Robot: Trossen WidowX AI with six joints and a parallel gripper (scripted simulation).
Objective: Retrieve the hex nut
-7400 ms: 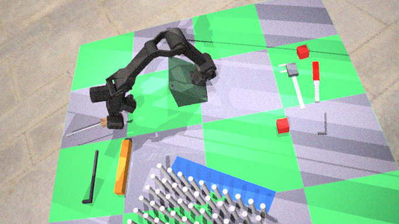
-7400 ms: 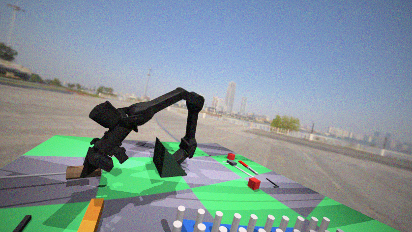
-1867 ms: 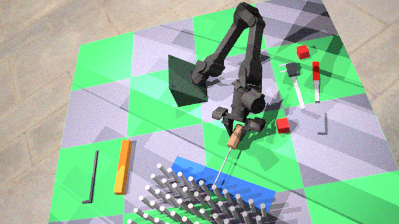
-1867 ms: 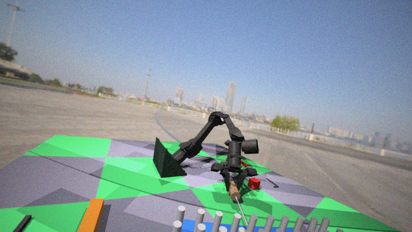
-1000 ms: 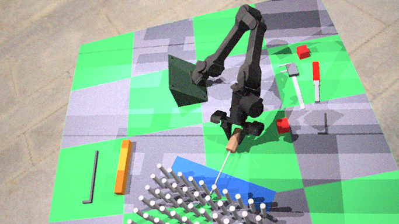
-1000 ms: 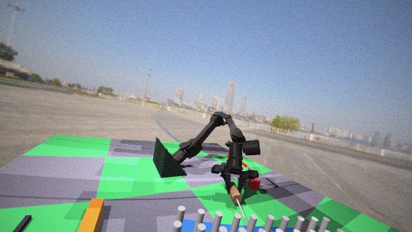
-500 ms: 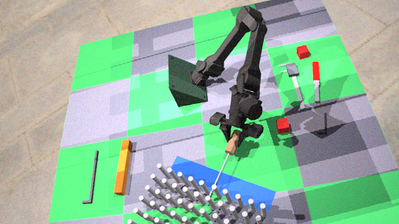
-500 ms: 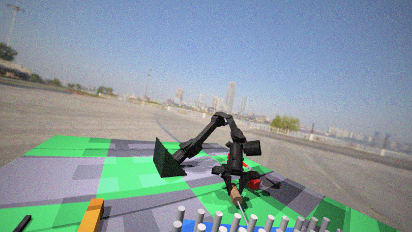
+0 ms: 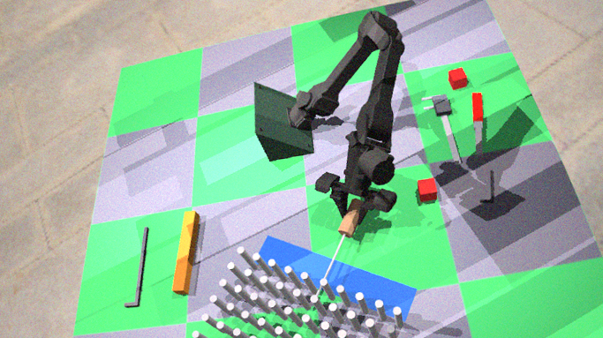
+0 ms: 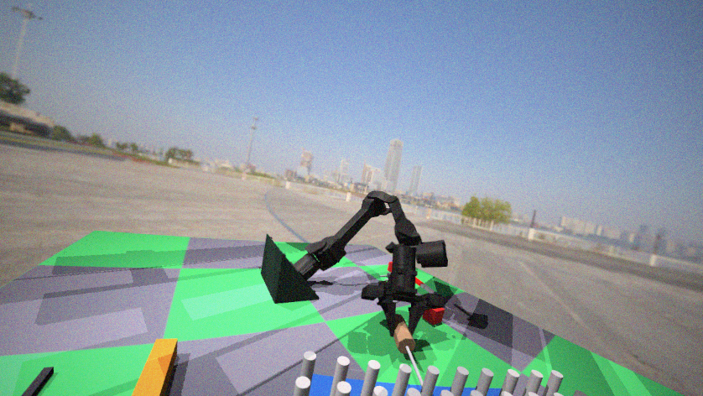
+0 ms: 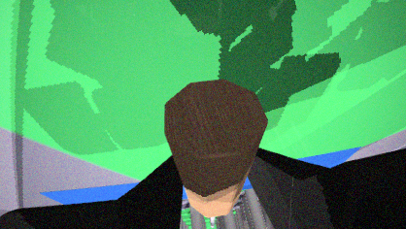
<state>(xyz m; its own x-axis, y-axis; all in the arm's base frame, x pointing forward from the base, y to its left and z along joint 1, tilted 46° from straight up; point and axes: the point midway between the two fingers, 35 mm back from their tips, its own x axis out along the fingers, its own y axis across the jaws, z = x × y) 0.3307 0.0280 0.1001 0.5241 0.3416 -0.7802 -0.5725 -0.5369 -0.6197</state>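
Right now my gripper tip is 11 cm short of the blue taped strip, 8 cm to the left of it and 3 cm above it. Also, from my gripper tip: red-handled tool (20 cm behind, 39 cm to the left, 2 cm below); orange bar (4 cm behind, 43 cm to the right, 1 cm below); wooden-handled wire tool (8 cm ahead, 6 cm to the right).
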